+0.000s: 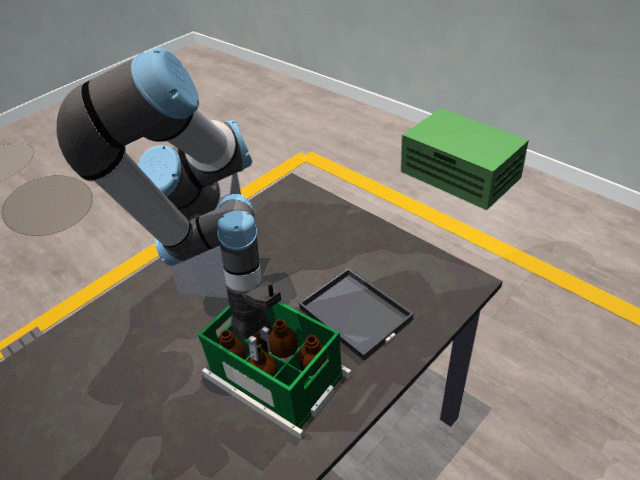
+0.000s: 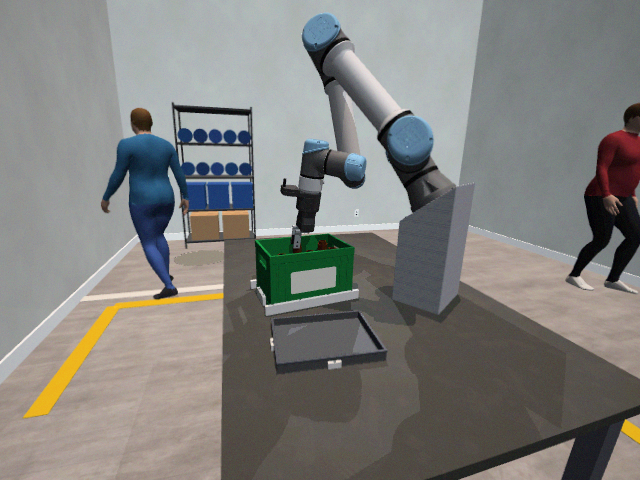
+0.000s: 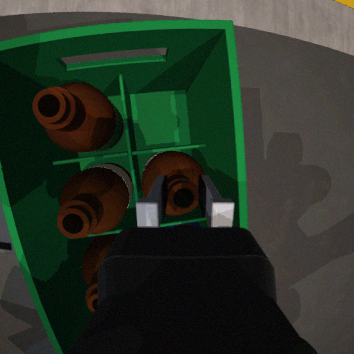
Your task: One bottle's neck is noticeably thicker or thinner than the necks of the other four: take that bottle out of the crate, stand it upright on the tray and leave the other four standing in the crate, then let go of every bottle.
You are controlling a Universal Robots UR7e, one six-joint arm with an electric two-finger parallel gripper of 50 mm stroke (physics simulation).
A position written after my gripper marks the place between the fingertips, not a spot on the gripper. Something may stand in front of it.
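My gripper point(image 2: 295, 245) point(image 3: 182, 187) is visible in both of those images. Also visible: a bottle point(image 1: 283, 341); a bottle point(image 3: 77, 116); a bottle point(image 3: 182, 170).
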